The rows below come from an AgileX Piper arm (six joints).
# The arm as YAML. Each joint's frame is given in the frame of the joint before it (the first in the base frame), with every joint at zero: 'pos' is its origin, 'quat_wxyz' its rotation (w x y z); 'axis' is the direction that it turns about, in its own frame. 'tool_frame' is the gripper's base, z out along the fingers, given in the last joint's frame.
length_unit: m
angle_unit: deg
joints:
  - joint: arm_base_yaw
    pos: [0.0, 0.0, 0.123]
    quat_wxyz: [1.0, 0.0, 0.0, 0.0]
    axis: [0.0, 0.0, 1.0]
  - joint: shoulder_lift
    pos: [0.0, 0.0, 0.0]
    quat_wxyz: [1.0, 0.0, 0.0, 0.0]
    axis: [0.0, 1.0, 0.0]
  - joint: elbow
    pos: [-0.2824, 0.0, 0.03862]
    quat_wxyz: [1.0, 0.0, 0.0, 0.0]
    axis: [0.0, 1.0, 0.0]
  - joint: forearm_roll
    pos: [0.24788, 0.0, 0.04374]
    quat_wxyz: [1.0, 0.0, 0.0, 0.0]
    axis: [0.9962, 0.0, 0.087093]
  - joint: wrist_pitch
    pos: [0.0, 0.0, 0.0]
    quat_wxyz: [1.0, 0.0, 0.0, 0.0]
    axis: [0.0, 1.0, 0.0]
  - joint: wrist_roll
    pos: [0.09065, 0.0, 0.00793]
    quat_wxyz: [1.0, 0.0, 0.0, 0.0]
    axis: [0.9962, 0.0, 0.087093]
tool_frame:
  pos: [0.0, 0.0, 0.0]
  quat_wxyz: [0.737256, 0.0, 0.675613, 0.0]
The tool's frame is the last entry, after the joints.
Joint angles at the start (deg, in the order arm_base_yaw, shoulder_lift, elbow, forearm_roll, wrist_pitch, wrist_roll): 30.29, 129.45, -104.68, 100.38, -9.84, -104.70
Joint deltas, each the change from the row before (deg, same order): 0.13, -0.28, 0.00, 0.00, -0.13, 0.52; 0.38, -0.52, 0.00, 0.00, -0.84, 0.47; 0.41, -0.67, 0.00, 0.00, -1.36, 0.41; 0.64, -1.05, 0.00, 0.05, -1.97, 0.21; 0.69, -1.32, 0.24, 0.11, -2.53, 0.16; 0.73, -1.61, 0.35, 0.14, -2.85, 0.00; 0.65, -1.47, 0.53, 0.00, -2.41, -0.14; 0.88, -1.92, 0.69, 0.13, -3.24, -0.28; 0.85, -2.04, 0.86, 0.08, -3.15, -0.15; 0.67, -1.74, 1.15, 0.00, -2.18, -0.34
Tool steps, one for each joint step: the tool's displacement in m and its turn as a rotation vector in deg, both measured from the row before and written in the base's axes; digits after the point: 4 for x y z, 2 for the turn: -0.0009, 0.0006, 0.0026, 0.55, -0.08, -0.18; -0.0021, 0.0014, 0.0047, 0.37, -0.31, -0.57; -0.0023, 0.0006, 0.0060, 0.22, -0.46, -1.00; -0.0039, 0.0011, 0.0094, 0.09, -0.82, -1.29; -0.0049, -0.0001, 0.0104, -0.04, -0.81, -1.78; -0.0059, -0.0009, 0.0122, -0.12, -0.95, -2.01; -0.0059, -0.0011, 0.0099, -0.35, -0.77, -1.60; -0.0082, -0.0017, 0.0127, -0.41, -0.91, -2.17; -0.0089, -0.0025, 0.0125, -0.27, -0.83, -2.15; -0.0079, -0.0023, 0.0082, -0.56, -0.42, -1.34
